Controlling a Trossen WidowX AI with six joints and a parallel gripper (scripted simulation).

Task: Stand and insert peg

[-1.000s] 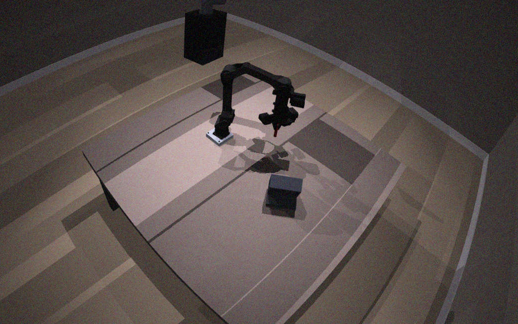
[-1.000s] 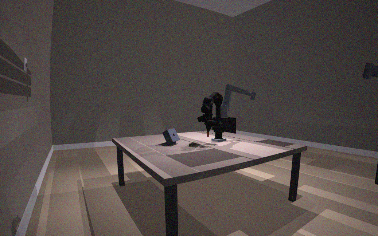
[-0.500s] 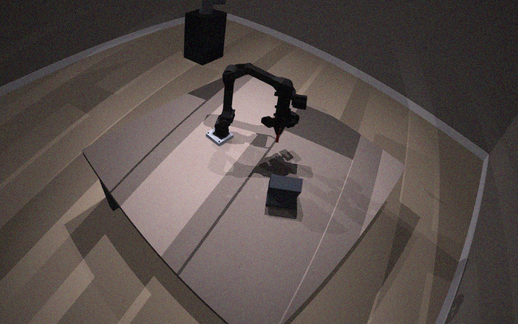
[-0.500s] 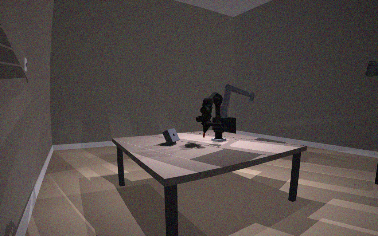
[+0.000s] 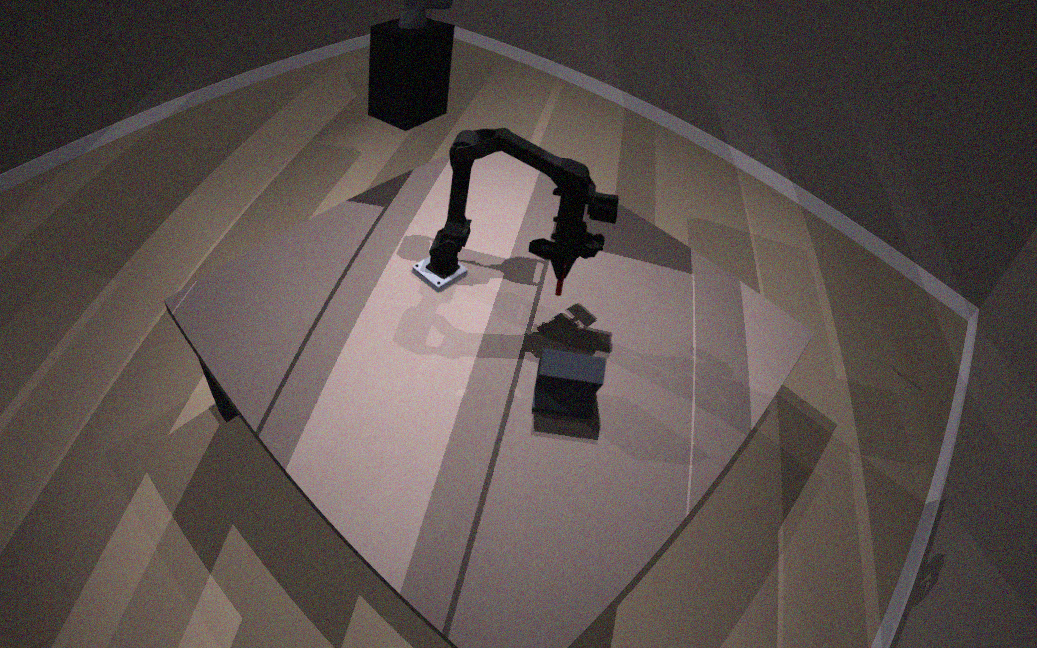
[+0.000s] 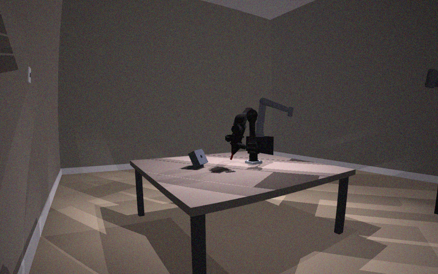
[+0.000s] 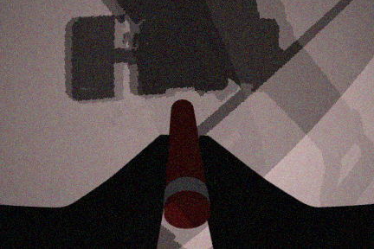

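The sloped panel is 190 mm to the right of my gripper tip, 160 mm ahead of it and 40 mm below it. From my gripper tip the other things lie so: red peg (20 mm above).
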